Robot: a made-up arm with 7 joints.
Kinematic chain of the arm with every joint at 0, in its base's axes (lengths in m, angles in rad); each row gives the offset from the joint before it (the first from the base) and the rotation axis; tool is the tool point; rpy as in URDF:
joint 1: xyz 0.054 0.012 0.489 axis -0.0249 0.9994 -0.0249
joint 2: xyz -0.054 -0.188 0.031 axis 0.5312 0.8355 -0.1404
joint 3: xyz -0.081 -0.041 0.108 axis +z
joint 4: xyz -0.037 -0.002 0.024 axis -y
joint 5: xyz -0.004 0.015 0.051 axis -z
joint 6: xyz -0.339 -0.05 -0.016 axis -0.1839 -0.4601 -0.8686
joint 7: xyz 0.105 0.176 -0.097 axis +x
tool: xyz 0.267 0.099 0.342 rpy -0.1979 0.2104 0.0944
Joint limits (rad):
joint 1: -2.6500..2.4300
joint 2: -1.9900..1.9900
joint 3: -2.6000..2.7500
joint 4: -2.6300..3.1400
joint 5: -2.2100..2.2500
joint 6: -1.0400..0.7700
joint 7: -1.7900..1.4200
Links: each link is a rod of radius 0.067 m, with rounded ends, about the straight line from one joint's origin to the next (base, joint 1, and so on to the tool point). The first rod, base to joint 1, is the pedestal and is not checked.
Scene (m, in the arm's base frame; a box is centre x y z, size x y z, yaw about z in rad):
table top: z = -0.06
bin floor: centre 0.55 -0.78 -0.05 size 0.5 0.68 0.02 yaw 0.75
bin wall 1: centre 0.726 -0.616 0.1 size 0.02 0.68 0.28 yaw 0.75
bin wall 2: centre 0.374 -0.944 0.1 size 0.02 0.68 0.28 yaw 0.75
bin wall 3: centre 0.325 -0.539 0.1 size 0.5 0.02 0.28 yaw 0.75
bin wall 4: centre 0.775 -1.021 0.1 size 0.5 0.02 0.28 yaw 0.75
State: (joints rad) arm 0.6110 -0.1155 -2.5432 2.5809 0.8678 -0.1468 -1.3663
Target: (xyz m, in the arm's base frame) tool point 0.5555 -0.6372 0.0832
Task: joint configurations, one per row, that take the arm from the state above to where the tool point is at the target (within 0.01 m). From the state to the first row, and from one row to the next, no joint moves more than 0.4 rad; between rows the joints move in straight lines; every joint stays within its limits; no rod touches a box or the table.
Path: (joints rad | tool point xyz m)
1: 0.6242 0.0751 -2.2254 2.4417 0.5108 -0.1114 -1.2621 | 0.5335 -0.3901 0.5435
2: 0.6373 0.2658 -1.9075 2.3025 0.1537 -0.0761 -1.1579 | 0.4304 -0.3642 0.3481
3: 0.6505 0.4564 -1.5897 2.1632 -0.2033 -0.0407 -1.0537 | 0.2663 -0.2484 0.2179
4: 0.6637 0.6470 -1.2719 2.0240 -0.5603 -0.0053 -0.9495 | 0.0854 -0.0792 0.2223
5: 0.6768 0.8377 -0.9541 1.8848 -0.9174 0.0301 -0.8453 | -0.0519 0.0645 0.3757
6: 0.6900 1.0283 -0.6362 1.7456 -1.2744 0.0654 -0.7411 | -0.1086 0.1020 0.6171
7: 0.7950 1.2094 -0.5956 1.3812 -1.2804 -0.1150 -0.6243 | 0.0153 0.1197 0.8327
8: 0.9000 1.3905 -0.5549 1.0168 -1.2863 -0.2955 -0.5075 | 0.2731 0.0338 0.9477
9: 1.0050 1.5715 -0.5142 0.6525 -1.2923 -0.4760 -0.3907 | 0.5352 -0.1579 0.8817
10: 1.1101 1.7526 -0.4735 0.2881 -1.2983 -0.6565 -0.2739 | 0.6545 -0.4069 0.6620
11: 1.2151 1.9337 -0.4328 -0.0763 -1.3042 -0.8370 -0.1571 | 0.5555 -0.6372 0.4057
12: 1.5074 1.9900 -0.6548 -0.2057 -1.0640 -1.0400 -0.5033 | 0.5555 -0.6372 0.0832

